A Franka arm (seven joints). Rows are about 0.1 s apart.
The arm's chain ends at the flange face. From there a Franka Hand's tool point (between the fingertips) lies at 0.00 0.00 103.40 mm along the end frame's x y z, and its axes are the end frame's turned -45 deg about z.
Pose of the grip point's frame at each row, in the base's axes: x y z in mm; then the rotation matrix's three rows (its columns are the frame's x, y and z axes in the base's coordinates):
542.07 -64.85 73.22; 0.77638 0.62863 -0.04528; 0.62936 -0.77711 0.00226; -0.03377 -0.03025 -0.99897
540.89 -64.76 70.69; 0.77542 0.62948 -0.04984; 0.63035 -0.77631 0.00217; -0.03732 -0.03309 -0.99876
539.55 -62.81 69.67; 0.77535 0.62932 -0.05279; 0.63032 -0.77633 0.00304; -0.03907 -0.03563 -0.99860
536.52 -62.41 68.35; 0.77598 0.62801 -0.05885; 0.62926 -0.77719 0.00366; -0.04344 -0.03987 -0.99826
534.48 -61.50 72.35; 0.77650 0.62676 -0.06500; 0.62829 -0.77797 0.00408; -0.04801 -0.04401 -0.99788
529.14 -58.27 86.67; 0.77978 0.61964 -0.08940; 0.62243 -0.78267 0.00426; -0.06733 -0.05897 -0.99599
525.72 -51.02 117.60; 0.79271 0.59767 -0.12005; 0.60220 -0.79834 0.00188; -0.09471 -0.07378 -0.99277
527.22 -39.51 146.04; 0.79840 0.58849 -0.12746; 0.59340 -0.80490 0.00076; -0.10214 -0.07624 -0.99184
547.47 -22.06 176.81; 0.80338 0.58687 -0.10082; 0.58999 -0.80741 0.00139; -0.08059 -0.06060 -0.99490
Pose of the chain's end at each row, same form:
546.75 -65.08 176.51; 0.99349 -0.10448 -0.04528; -0.10448 -0.99452 0.00226; -0.04527 0.00249 -0.99897
546.04 -64.98 173.96; 0.99341 -0.10320 -0.04984; -0.10321 -0.99466 0.00217; -0.04979 0.00299 -0.99876
545.01 -63.12 172.93; 0.99325 -0.10326 -0.05279; -0.10324 -0.99465 0.00304; -0.05282 0.00243 -0.99860
542.61 -62.79 171.57; 0.99277 -0.10463 -0.05885; -0.10460 -0.99451 0.00366; -0.05891 0.00252 -0.99826
541.20 -61.92 175.53; 0.99225 -0.10588 -0.06500; -0.10584 -0.99438 0.00408; -0.06507 0.00283 -0.99788
538.38 -58.71 189.66; 0.98954 -0.11324 -0.08940; -0.11331 -0.99356 0.00426; -0.08931 0.00591 -0.99599
538.13 -51.21 220.25; 0.98315 -0.13791 -0.12005; -0.13869 -0.99033 0.00188; -0.11914 0.01480 -0.99277
540.40 -39.59 248.60; 0.98068 -0.14843 -0.12746; -0.14955 -0.98875 0.00076; -0.12613 0.01831 -0.99184
557.89 -22.20 279.68; 0.98306 -0.15310 -0.10082; -0.15374 -0.98811 0.00139; -0.09984 0.01414 -0.99490

